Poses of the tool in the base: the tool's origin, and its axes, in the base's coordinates. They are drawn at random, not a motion.
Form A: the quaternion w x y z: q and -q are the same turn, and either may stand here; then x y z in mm.
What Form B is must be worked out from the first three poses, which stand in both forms.
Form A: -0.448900, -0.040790, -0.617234, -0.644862, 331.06, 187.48, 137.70
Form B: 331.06, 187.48, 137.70, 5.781, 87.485, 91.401
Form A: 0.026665, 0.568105, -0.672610, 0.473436, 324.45, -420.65, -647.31
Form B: 324.45, -420.65, -647.31, 100.559, -119.057, 83.801
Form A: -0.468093, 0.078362, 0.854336, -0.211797, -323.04, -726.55, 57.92
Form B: -323.04, -726.55, 57.92, -11.012, -120.055, 29.763
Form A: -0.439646, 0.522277, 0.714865, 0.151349, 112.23, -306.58, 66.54
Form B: 112.23, -306.58, 66.54, -74.336, -101.747, -21.542
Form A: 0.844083, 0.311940, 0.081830, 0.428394, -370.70, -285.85, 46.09
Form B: -370.70, -285.85, 46.09, 37.728, 9.897, 51.812
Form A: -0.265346, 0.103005, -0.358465, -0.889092, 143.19, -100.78, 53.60
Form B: 143.19, -100.78, 53.60, -15.942, 55.481, 137.607
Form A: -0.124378, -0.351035, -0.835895, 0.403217, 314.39, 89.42, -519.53
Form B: 314.39, 89.42, -519.53, 58.625, 139.600, -67.340
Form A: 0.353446, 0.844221, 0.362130, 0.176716, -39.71, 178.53, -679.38
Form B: -39.71, 178.53, -679.38, 125.086, 53.656, 26.183
